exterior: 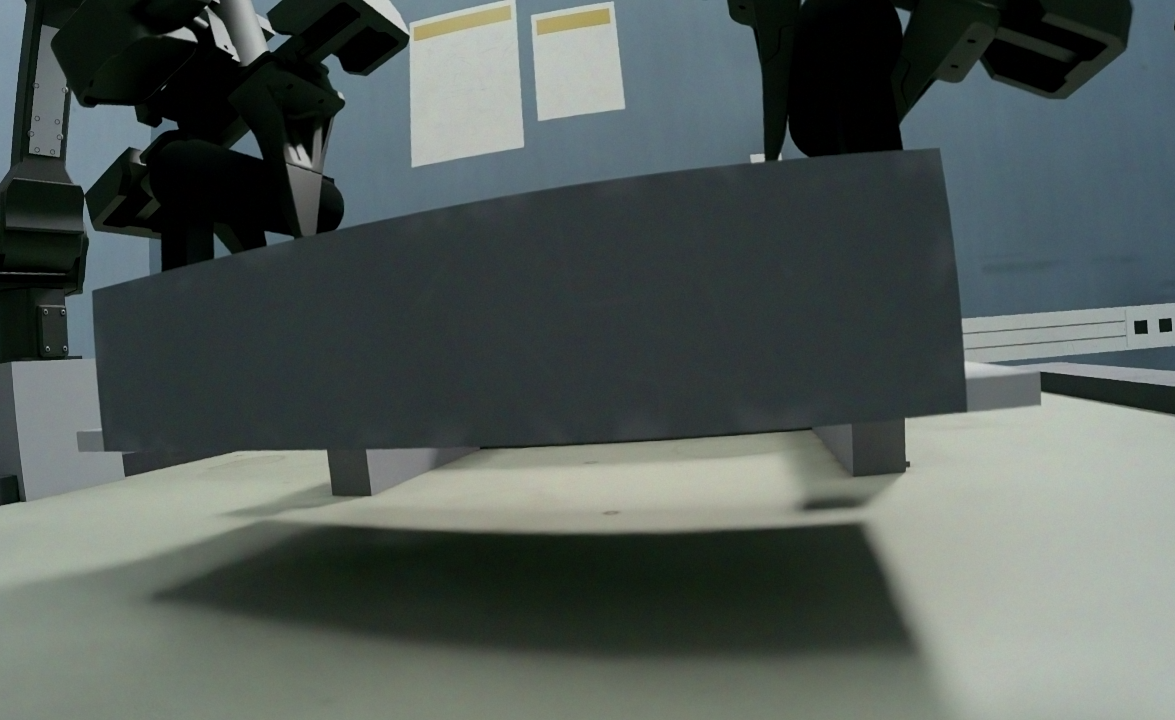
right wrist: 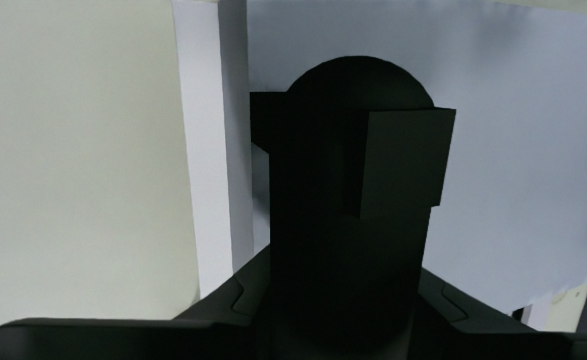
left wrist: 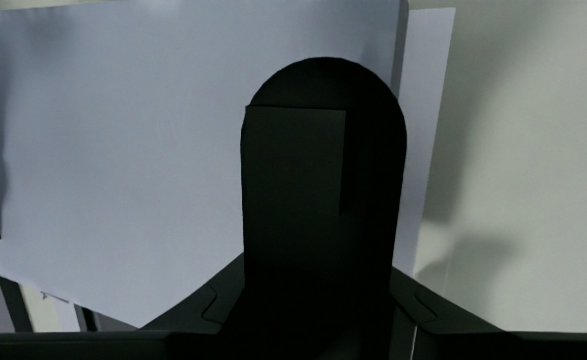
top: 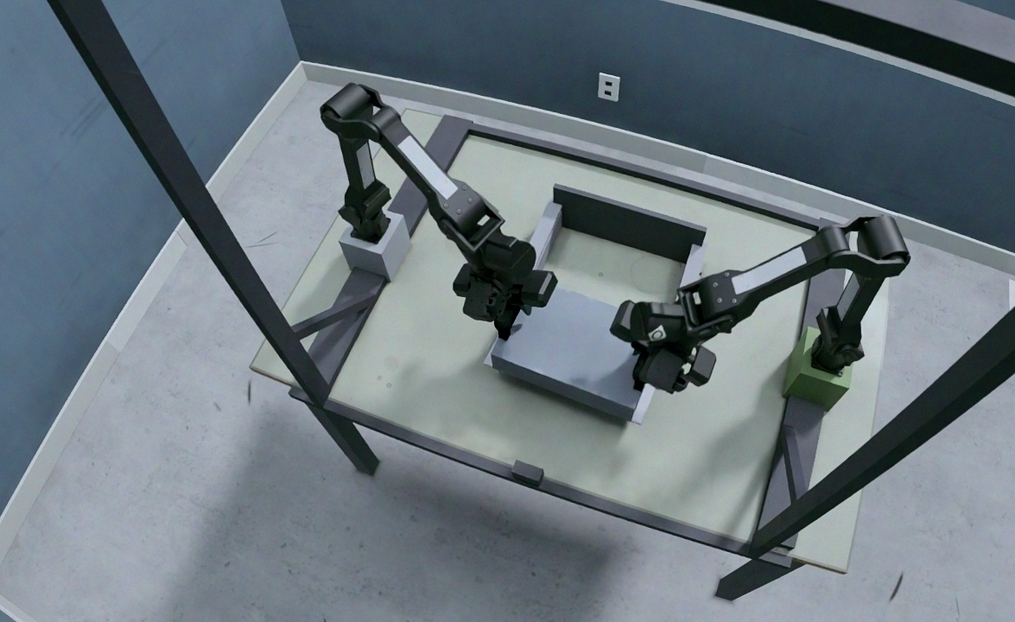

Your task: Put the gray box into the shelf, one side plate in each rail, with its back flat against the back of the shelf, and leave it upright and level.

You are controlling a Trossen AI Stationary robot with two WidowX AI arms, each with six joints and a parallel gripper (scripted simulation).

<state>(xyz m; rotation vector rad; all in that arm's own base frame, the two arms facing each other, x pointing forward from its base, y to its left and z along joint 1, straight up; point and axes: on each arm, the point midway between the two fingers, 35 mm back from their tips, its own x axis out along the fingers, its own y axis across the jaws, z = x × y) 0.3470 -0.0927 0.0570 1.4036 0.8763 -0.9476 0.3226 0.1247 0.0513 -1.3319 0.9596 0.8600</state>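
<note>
The gray box is 10 mm ahead of my right hand, 120 mm to the left of it and 50 mm below it. Also, from my right hand: dark back wall (320 mm ahead, 120 mm to the left, 80 mm below).
The gray box is 13 cm to the right of my left hand, 5 cm below it and 1 cm behind it. Round my left hand: dark back wall 30 cm ahead, 13 cm to the right, 8 cm below.
</note>
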